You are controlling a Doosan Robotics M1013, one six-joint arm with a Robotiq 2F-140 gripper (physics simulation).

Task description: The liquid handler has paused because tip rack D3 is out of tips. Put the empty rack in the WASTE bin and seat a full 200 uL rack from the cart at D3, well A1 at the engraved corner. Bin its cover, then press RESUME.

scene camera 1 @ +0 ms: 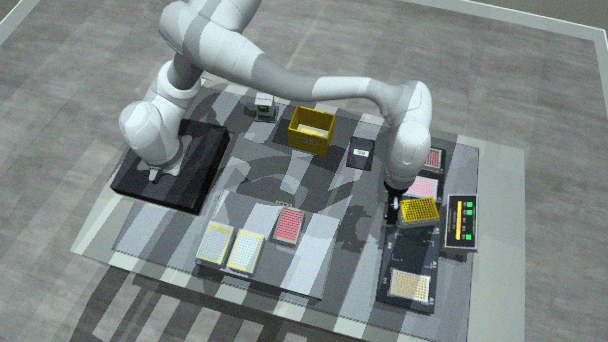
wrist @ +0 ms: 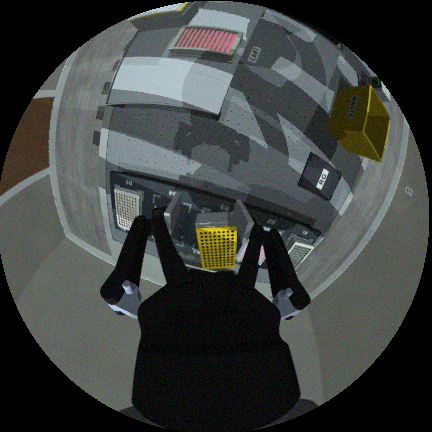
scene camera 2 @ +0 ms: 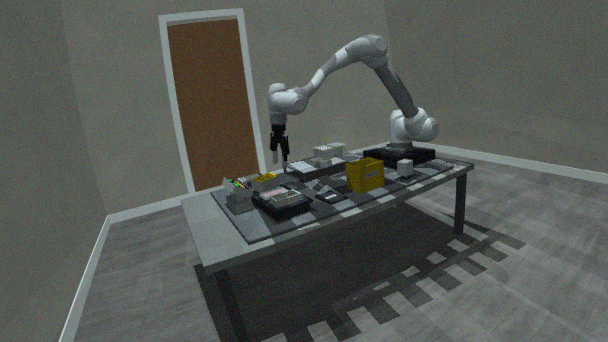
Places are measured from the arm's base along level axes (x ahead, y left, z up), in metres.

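Pixels of known places: gripper, between the fingertips: (scene camera 1: 386, 212) (wrist: 207, 204) (scene camera 2: 280, 165); arm's base, origin of its link: (scene camera 1: 166, 154) (scene camera 2: 401, 149).
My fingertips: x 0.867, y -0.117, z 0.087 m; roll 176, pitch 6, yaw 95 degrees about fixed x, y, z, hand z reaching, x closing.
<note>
Ahead of a thing's pixels: the offset from my fingertips to its middle. "spot": to the spot under its first point. Level surfaces: height alone.
A yellow-topped rack {0.042 m left, 0.118 m ahead, 0.057 m down} (scene camera 1: 419, 210) (scene camera 2: 265, 177) (wrist: 217, 247) with dark holes sits at D3 on the dark deck {0.092 m down} (scene camera 1: 407, 255). My gripper (scene camera 2: 280, 160) (wrist: 207, 204) is open and empty, above the deck, its fingertips to either side of the rack's near end in the wrist view. The yellow WASTE bin {0.325 m left, 0.316 m back, 0.081 m down} (scene camera 1: 309, 146) (scene camera 2: 365, 175) (wrist: 345, 122) has something pale inside. On the cart {0.146 m right, 0.382 m back, 0.115 m down} (scene camera 1: 307, 265) (wrist: 165, 82) stand two pale racks {0.201 m right, 0.549 m back, 0.030 m down} (scene camera 1: 215, 243) {0.210 m right, 0.441 m back, 0.030 m down} (scene camera 1: 246, 251) with yellow edges and a red-topped rack {0.083 m right, 0.323 m back, 0.073 m down} (scene camera 1: 289, 225) (wrist: 206, 41). The control panel {spot: 0.021 m left, 0.264 m ahead, 0.025 m down} (scene camera 1: 461, 222) shows an amber bar and green lights; RESUME is unreadable.
A tan rack {0.212 m right, 0.114 m ahead, 0.085 m down} (scene camera 1: 410, 285) (wrist: 128, 209) is at D5. A pink rack {0.160 m left, 0.132 m ahead, 0.085 m down} (scene camera 1: 422, 186) and a red-striped rack {0.284 m left, 0.137 m ahead, 0.077 m down} (scene camera 1: 433, 159) stand beyond D3. A dark RG pad {0.298 m left, 0.102 m back, 0.141 m down} (scene camera 1: 357, 162) (wrist: 320, 175) lies between deck and bin. A small device {0.421 m left, 0.533 m back, 0.096 m down} (scene camera 1: 265, 107) (scene camera 2: 405, 167) stands beside the bin.
</note>
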